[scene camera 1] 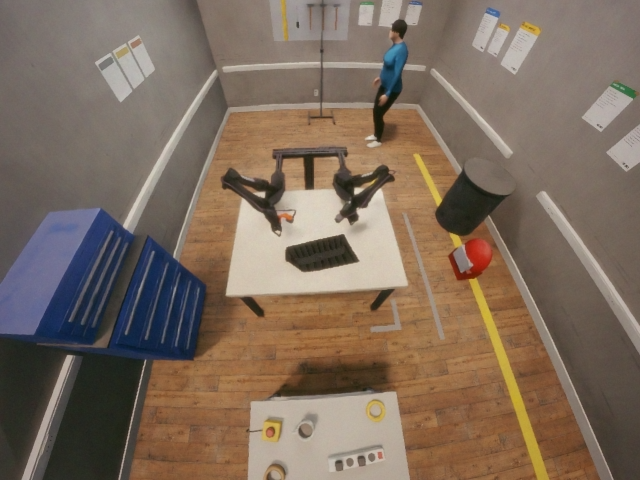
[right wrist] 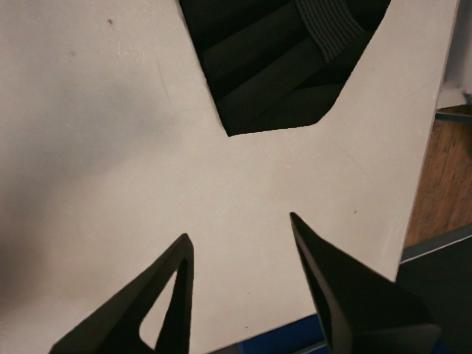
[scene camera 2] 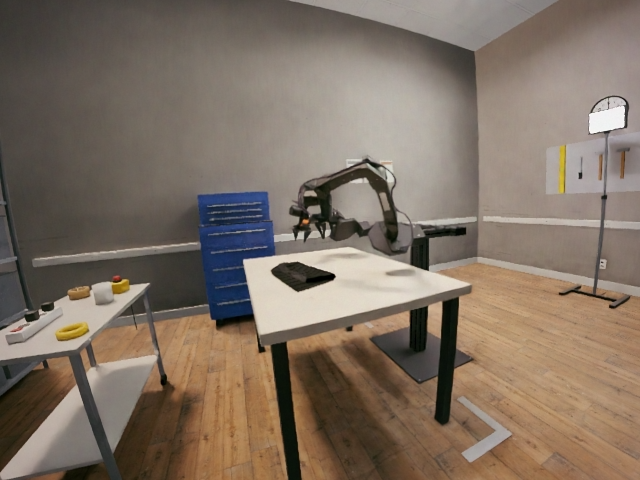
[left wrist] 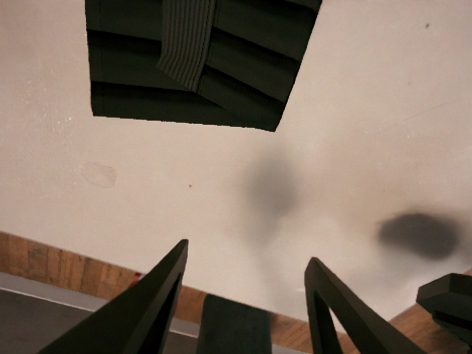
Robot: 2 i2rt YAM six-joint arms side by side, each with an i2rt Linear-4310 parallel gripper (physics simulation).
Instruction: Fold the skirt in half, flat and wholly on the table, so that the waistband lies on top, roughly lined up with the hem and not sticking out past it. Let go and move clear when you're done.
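Observation:
The dark pleated skirt (scene camera 1: 315, 244) (scene camera 2: 294, 281) (left wrist: 125, 57) (right wrist: 260, 75) lies folded over on the white table (scene camera 1: 248, 273) (scene camera 2: 361, 304). Its ribbed waistband (left wrist: 187, 45) (right wrist: 332, 30) lies on top, across the middle, with a strip of pleated cloth showing between it and the hem. The wrist views cut off part of the skirt. My left gripper (scene camera 1: 346, 220) (left wrist: 248, 256) is open and empty, above the table behind the skirt. My right gripper (scene camera 1: 277, 232) (right wrist: 238, 230) is open and empty, up and to the left of the skirt in scene camera 1. Neither touches the cloth.
A cart (scene camera 1: 320, 434) with tape rolls, a mug and a power strip stands in front of the table. A blue tool cabinet (scene camera 1: 160, 299) stands at left, a black bin (scene camera 1: 467, 201) and a red object (scene camera 1: 478, 255) at right. A person (scene camera 1: 392, 67) stands behind.

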